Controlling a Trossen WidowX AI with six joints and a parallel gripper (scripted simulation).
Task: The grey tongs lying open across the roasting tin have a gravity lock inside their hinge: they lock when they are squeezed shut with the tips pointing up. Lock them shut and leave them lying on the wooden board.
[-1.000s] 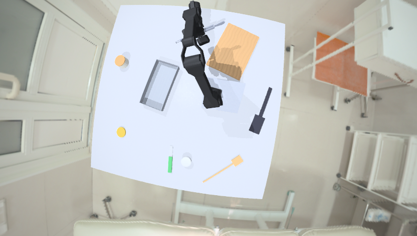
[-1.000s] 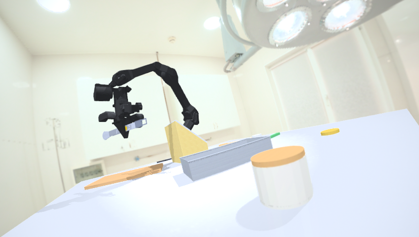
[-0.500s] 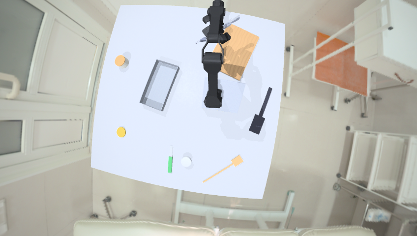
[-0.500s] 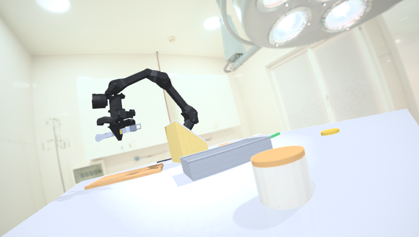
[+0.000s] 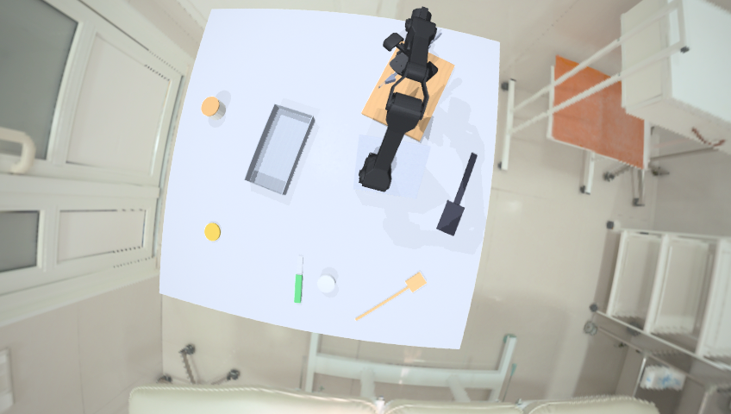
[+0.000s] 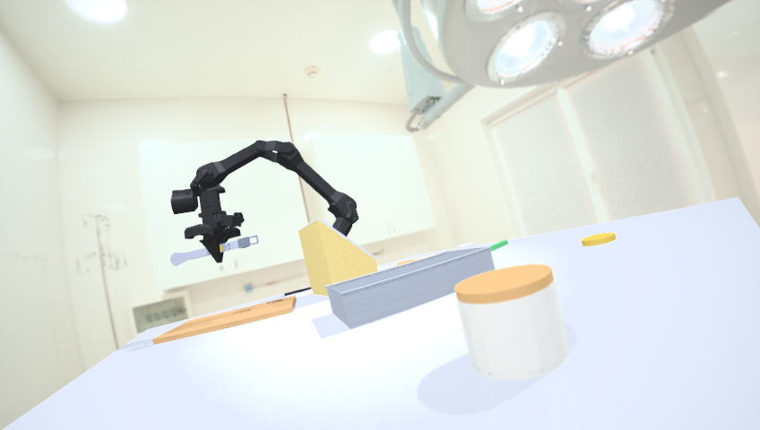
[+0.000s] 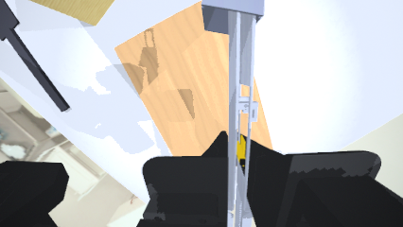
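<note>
The wooden board lies 3 cm behind my gripper tip and 16 cm below it. The rest, counted from my gripper tip: black spatula: 31 cm behind, 37 cm to the left, 17 cm below; white round thing: 8 cm ahead, 79 cm to the left, 15 cm below; grey roasting tin: 37 cm ahead, 36 cm to the left, 14 cm below.
</note>
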